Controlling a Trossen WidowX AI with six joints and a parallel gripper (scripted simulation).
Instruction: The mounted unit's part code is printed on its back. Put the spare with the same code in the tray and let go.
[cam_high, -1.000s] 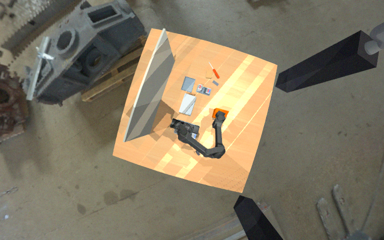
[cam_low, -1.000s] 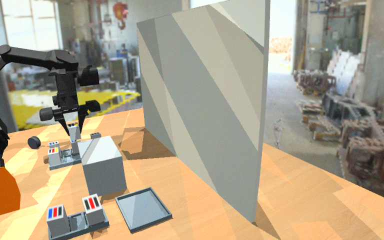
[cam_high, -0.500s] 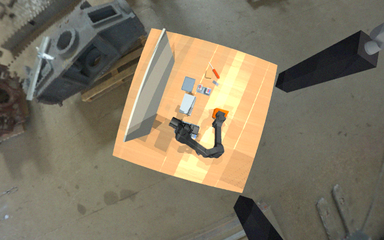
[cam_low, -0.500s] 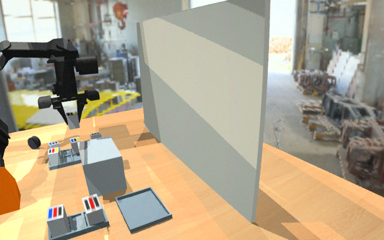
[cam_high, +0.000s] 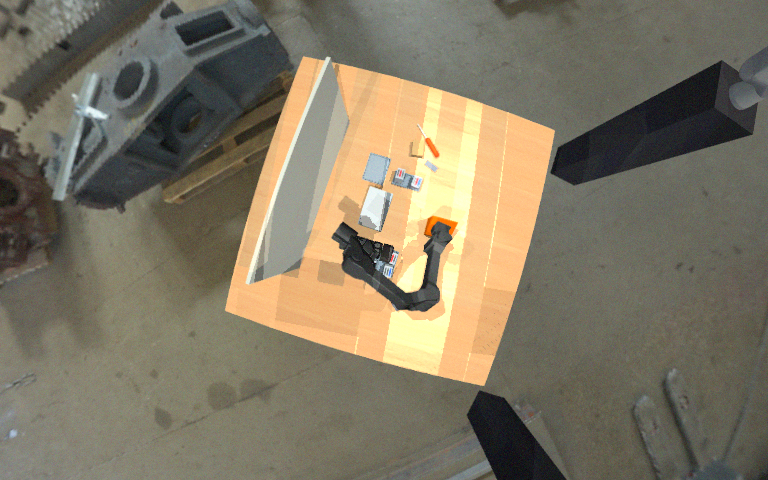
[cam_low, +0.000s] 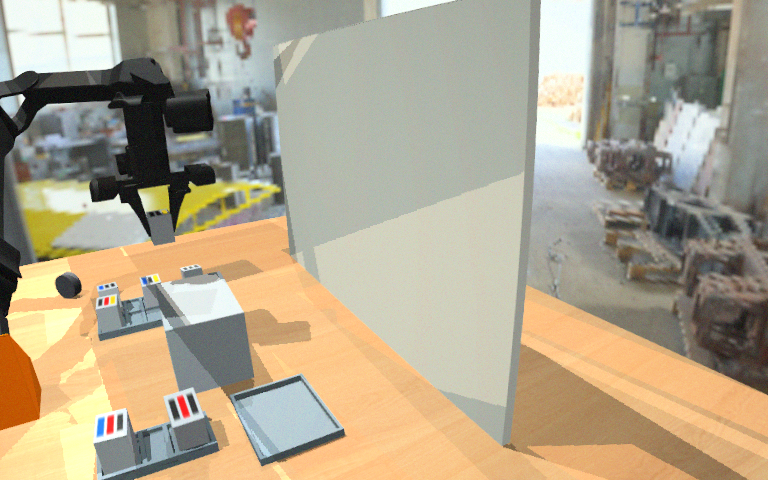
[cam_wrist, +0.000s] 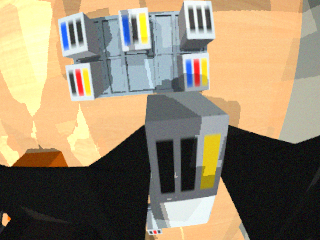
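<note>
The grey tray is 10 cm ahead of my gripper tip, 33 cm to the right of it and 15 cm below it. Also, from my gripper tip: mounted unit: 3 cm ahead, 14 cm to the right, 10 cm below; then rack: 3 cm behind, 5 cm to the left, 15 cm below; then black puck: 20 cm behind, 20 cm to the left, 13 cm below.
</note>
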